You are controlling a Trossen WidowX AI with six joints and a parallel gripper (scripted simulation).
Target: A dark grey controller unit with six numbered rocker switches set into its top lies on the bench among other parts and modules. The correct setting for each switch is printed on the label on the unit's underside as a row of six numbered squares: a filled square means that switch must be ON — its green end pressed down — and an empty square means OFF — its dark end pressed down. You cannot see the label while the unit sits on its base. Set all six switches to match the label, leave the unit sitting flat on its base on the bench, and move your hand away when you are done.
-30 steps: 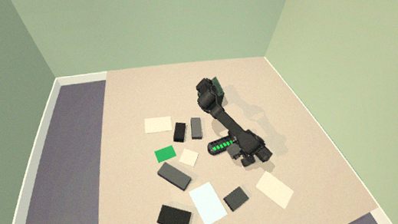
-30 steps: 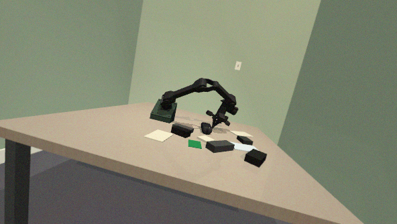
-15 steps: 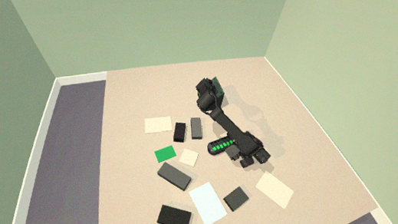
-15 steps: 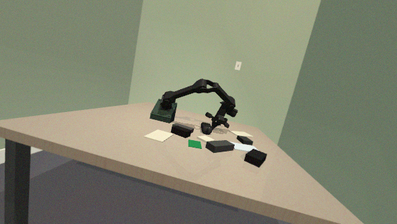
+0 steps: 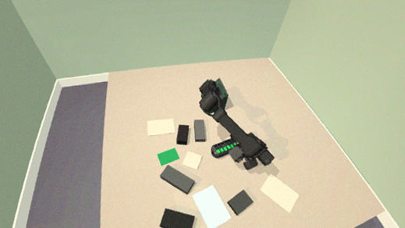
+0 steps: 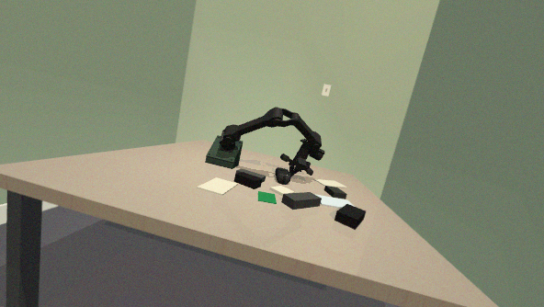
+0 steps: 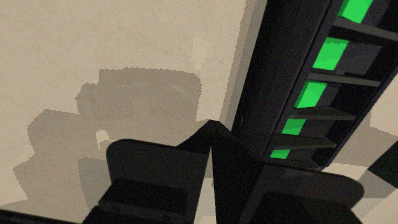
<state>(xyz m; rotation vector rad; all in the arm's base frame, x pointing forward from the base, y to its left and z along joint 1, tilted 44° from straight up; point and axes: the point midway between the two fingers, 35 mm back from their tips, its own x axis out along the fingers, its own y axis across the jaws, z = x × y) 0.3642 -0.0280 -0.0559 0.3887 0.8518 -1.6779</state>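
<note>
Now: gripper tip 180 mm past the grey module, 160 mm to the left of it and 10 mm below it. The rest, counted from my gripper tip: cream tile: 10 mm behind, 240 mm to the right; then cream card: 240 mm ahead, 120 mm to the left; then white sheet: 220 mm ahead, 210 mm to the right.
</note>
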